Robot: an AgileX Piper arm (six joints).
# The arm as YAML. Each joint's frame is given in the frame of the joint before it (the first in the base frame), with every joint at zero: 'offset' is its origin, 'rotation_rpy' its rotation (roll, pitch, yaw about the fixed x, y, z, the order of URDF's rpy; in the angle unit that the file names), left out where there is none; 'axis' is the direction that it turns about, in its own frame. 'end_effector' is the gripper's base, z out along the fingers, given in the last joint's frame.
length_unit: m
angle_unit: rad
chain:
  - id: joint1
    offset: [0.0, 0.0, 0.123]
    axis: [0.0, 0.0, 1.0]
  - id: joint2
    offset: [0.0, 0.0, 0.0]
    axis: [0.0, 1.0, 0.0]
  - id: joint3
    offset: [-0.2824, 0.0, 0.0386]
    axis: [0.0, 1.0, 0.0]
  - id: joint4
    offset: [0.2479, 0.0, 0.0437]
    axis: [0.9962, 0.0, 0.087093]
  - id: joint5
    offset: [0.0, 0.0, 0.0]
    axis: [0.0, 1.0, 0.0]
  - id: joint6
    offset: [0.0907, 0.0, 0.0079]
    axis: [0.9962, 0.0, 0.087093]
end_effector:
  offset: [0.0, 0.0, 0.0]
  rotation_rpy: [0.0, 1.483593, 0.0]
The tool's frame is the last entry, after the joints.
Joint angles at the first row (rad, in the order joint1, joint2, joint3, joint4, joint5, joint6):
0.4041, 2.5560, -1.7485, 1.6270, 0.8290, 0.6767
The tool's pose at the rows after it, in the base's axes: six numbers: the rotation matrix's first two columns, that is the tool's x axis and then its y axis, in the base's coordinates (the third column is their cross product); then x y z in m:
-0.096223, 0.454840, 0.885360, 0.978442, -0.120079, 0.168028, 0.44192, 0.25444, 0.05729
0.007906, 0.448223, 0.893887, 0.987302, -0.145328, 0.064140, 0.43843, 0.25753, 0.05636
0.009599, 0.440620, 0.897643, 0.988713, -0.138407, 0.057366, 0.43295, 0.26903, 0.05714
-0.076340, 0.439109, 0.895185, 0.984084, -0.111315, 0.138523, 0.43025, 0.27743, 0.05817
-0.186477, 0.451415, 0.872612, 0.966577, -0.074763, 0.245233, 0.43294, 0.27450, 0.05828
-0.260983, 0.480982, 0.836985, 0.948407, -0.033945, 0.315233, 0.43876, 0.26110, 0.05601
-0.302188, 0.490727, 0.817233, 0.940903, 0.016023, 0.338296, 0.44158, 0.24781, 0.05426
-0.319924, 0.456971, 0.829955, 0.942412, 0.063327, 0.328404, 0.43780, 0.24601, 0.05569
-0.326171, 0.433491, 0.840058, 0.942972, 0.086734, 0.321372, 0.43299, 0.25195, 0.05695
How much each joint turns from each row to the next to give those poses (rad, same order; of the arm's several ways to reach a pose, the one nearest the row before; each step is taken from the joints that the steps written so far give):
-0.0156, 0.0027, 0.0001, -0.0454, 0.0153, 0.1184
0.0074, 0.0000, 0.0000, -0.0251, 0.0079, 0.1242
0.0261, 0.0000, -0.0009, 0.0175, -0.0073, 0.0035
0.0191, 0.0004, 0.0001, 0.0374, -0.0144, -0.1020
-0.0065, 0.0000, -0.0001, 0.0089, -0.0073, -0.1219
-0.0291, 0.0000, 0.0000, -0.0461, 0.0010, -0.0643
-0.0302, 0.0000, 0.0000, -0.0626, 0.0327, -0.0176
-0.0076, 0.0000, 0.0000, -0.0253, 0.0633, -0.0014
0.0118, 0.0000, 0.0000, 0.0015, 0.0262, 0.0000

